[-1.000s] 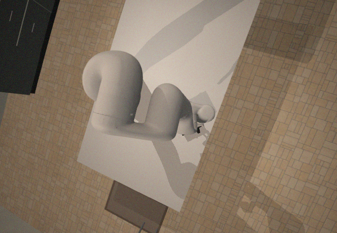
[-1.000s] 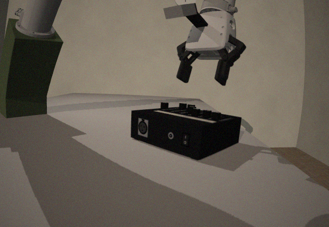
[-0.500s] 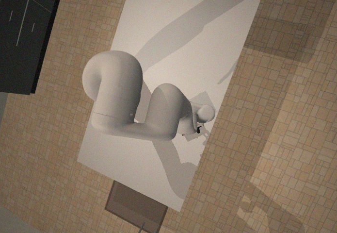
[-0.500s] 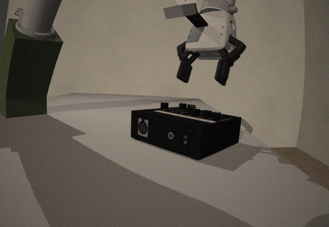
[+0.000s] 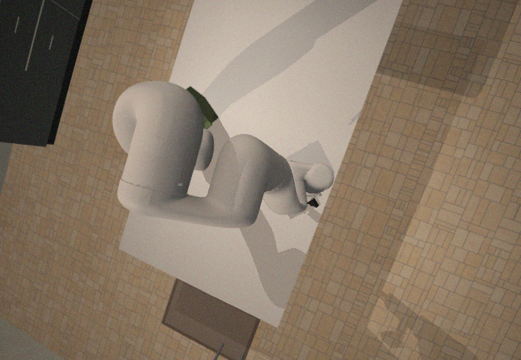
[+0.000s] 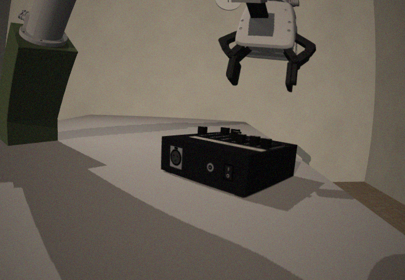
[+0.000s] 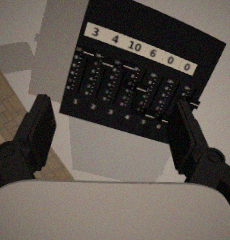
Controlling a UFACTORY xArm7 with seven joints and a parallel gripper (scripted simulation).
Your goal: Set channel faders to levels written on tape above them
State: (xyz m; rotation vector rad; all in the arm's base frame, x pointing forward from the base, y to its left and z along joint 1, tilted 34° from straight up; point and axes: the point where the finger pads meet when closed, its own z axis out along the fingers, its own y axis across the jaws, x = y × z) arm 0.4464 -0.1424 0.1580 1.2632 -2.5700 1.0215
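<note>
The master fader cap lies 7 cm behind my hand, 7 cm to the left of it and 9 cm below it.
</note>
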